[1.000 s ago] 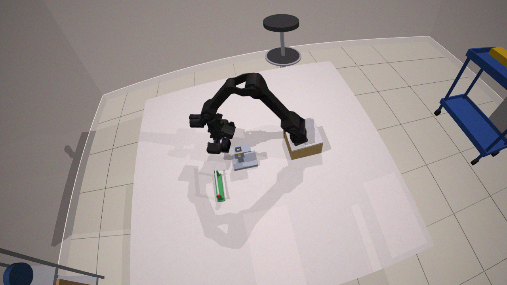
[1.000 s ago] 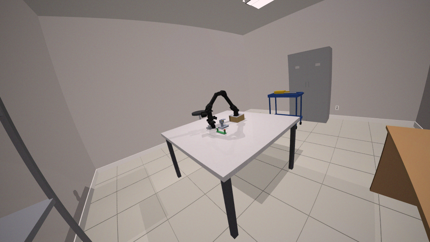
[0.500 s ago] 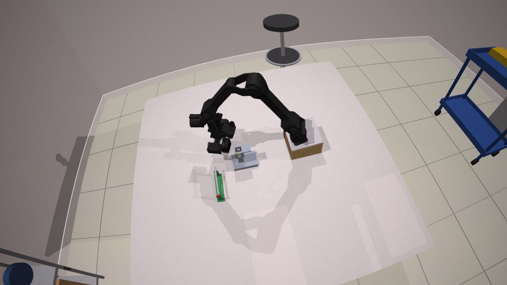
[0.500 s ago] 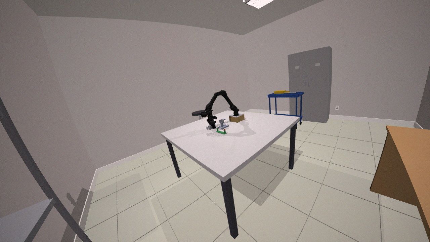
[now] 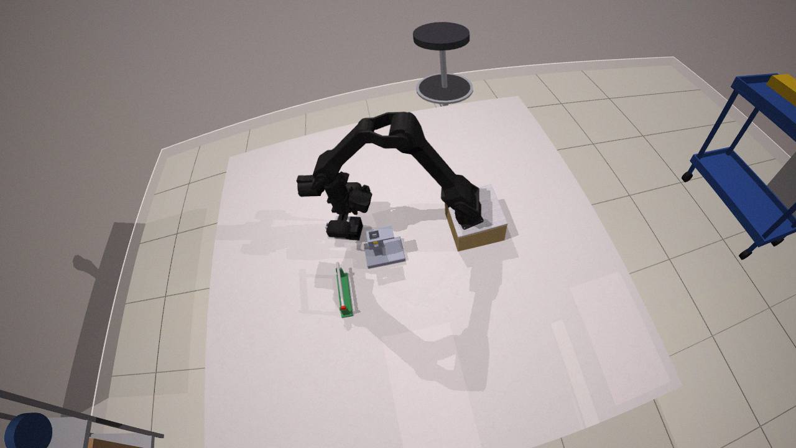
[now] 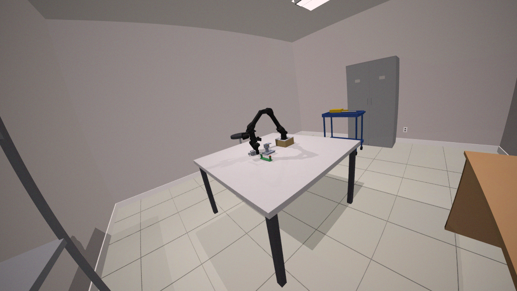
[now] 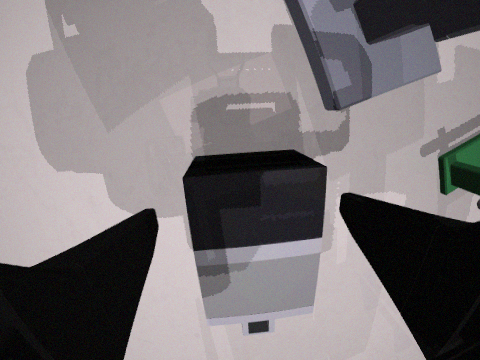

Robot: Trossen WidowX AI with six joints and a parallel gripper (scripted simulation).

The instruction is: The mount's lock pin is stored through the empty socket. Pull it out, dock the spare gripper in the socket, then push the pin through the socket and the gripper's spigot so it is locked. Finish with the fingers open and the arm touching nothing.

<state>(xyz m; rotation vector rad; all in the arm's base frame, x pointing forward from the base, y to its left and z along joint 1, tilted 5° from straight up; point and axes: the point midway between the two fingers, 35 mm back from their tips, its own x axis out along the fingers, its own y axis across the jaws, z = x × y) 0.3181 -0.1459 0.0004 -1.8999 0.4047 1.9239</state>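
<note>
The spare gripper is 30 mm ahead of my gripper tip, 10 mm to the right of it and 10 mm below it. Round my gripper tip: green pin rest (200 mm to the left, 90 mm ahead, 10 mm below); then grey mount (110 mm to the left, 60 mm behind, 20 mm above).
</note>
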